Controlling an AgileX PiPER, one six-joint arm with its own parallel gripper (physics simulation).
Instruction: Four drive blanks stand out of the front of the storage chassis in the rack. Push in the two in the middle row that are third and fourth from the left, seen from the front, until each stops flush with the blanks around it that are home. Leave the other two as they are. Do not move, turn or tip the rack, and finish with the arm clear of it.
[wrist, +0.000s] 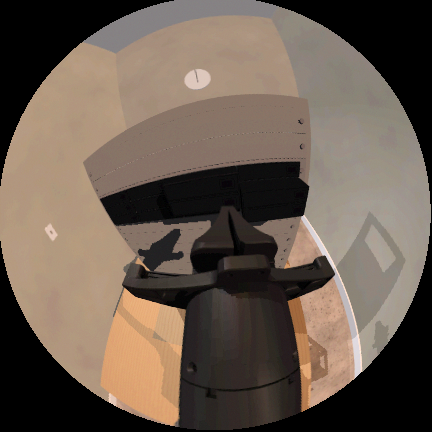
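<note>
My gripper (226, 213) is visible, as is a rack (159, 203).
</note>
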